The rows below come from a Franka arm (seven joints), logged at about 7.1 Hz.
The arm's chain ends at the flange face. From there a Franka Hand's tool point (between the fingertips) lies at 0.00 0.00 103.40 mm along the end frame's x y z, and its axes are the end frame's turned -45 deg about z.
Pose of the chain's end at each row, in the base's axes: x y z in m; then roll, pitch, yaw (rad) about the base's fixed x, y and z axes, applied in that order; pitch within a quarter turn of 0, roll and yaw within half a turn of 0:
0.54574, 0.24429, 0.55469, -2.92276, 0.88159, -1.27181
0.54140, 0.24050, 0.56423, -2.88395, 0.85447, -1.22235
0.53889, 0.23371, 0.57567, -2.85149, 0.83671, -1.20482
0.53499, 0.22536, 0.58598, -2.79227, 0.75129, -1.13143
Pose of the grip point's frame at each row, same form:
0.54425, 0.32534, 0.49050, -2.33834, 0.46463, -0.38968
0.54041, 0.32038, 0.49858, -2.34323, 0.42796, -0.37195
0.54018, 0.31298, 0.50930, -2.34194, 0.40007, -0.37819
0.53881, 0.30043, 0.51498, -2.37636, 0.31077, -0.35907

